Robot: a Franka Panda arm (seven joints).
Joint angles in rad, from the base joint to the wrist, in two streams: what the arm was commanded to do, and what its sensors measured. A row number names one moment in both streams.
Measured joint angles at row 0: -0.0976 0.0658 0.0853 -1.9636 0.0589 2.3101 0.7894
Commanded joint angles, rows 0 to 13: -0.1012 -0.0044 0.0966 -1.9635 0.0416 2.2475 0.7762; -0.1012 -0.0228 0.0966 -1.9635 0.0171 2.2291 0.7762; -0.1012 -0.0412 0.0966 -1.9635 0.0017 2.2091 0.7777; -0.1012 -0.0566 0.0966 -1.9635 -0.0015 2.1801 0.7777; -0.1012 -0.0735 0.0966 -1.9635 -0.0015 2.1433 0.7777; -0.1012 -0.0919 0.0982 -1.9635 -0.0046 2.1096 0.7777; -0.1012 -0.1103 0.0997 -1.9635 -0.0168 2.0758 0.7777; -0.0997 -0.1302 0.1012 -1.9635 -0.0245 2.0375 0.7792; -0.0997 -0.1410 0.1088 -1.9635 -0.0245 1.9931 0.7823; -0.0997 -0.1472 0.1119 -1.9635 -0.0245 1.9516 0.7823; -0.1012 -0.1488 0.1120 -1.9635 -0.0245 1.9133 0.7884; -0.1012 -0.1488 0.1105 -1.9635 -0.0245 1.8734 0.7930; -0.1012 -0.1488 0.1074 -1.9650 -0.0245 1.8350 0.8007; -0.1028 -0.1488 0.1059 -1.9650 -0.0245 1.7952 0.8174
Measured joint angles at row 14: -0.0955 -0.1438 0.1017 -1.9602 -0.0078 1.8887 0.7845
